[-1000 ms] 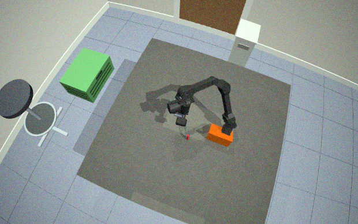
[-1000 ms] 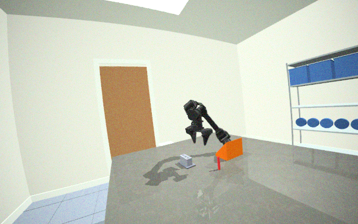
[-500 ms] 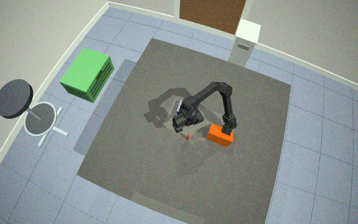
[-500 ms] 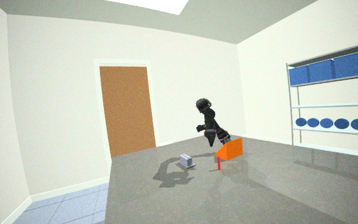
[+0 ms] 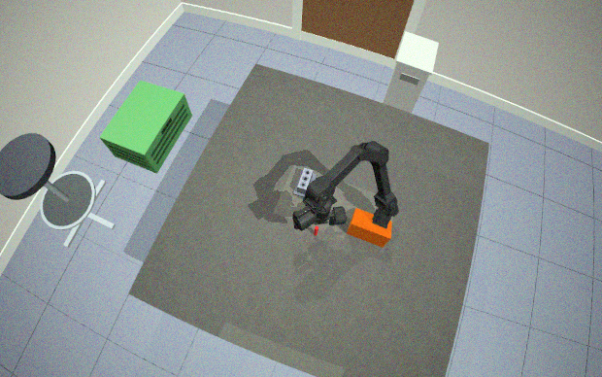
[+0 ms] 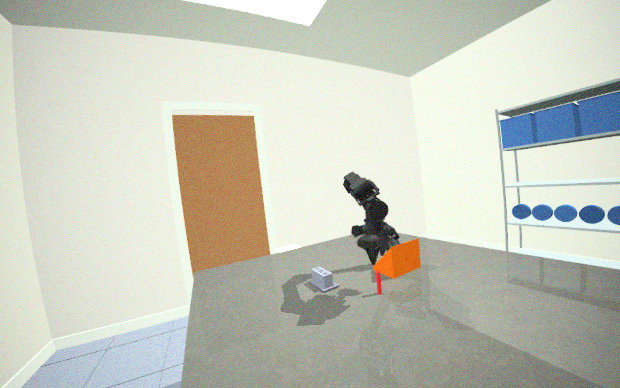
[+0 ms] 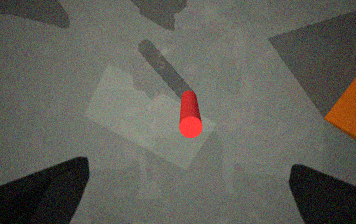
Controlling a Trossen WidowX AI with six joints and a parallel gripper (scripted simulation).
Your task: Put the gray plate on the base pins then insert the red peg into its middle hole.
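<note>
Right now my gripper tip is 80 mm above the red peg. From my gripper tip the other things lie so: gray plate: 130 mm ahead, 190 mm to the right, 80 mm below.
</note>
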